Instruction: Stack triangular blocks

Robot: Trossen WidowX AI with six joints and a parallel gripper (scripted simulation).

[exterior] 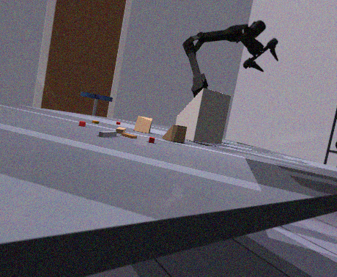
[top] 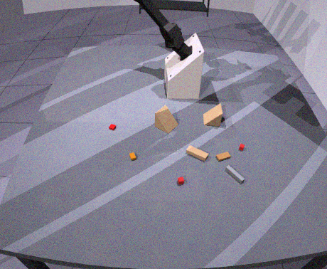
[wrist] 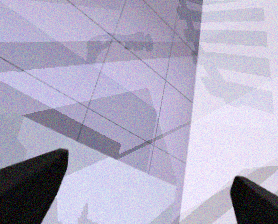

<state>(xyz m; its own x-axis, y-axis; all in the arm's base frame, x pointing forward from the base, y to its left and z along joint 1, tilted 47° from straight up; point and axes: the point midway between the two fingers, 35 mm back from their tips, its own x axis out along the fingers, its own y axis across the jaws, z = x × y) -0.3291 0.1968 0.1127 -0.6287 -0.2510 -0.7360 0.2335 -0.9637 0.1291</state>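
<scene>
My gripper tip is now 58 cm short of the triangular block, 41 cm above it and 14 cm to the left of it. The rest, counted from my gripper tip: grey bar 81 cm ahead, 42 cm below, 12 cm to the left; orange cube 76 cm ahead, 42 cm below, 23 cm to the right; tan long block 73 cm ahead, 42 cm below, 1 cm to the right.
</scene>
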